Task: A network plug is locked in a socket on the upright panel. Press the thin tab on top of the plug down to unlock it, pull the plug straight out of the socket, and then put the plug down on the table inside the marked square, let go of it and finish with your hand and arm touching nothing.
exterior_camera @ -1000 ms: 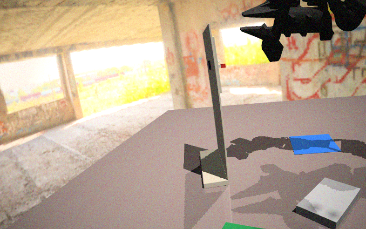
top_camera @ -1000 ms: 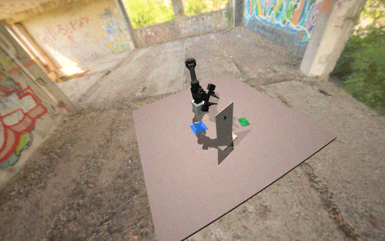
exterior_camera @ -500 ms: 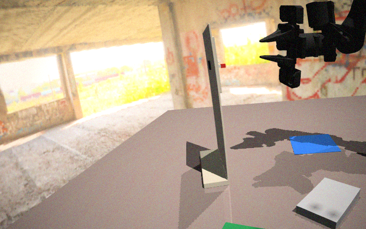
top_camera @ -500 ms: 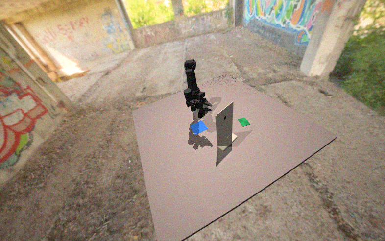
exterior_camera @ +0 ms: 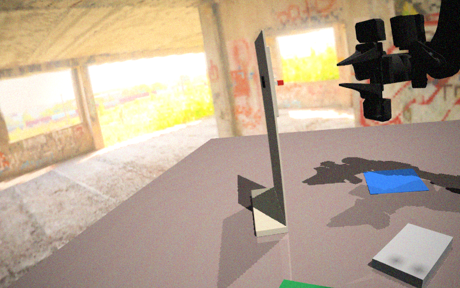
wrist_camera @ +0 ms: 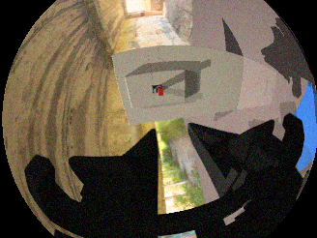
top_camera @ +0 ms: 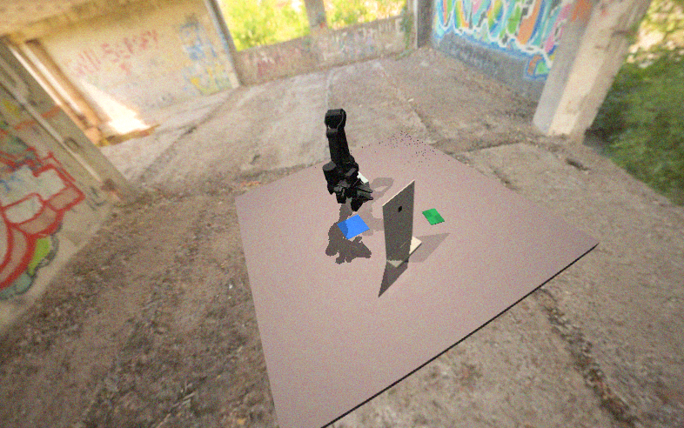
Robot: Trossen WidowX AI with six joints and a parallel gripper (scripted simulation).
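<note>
The network plug lies 120 mm ahead of my gripper tip and 10 mm to the left of it. Round my gripper tip: upright cream panel: 140 mm ahead, 90 mm below, 10 mm to the left; then flat pale grey block: 230 mm below, 200 mm to the left, 50 mm behind; then blue marked square: 230 mm below, 120 mm behind, 50 mm to the right.
</note>
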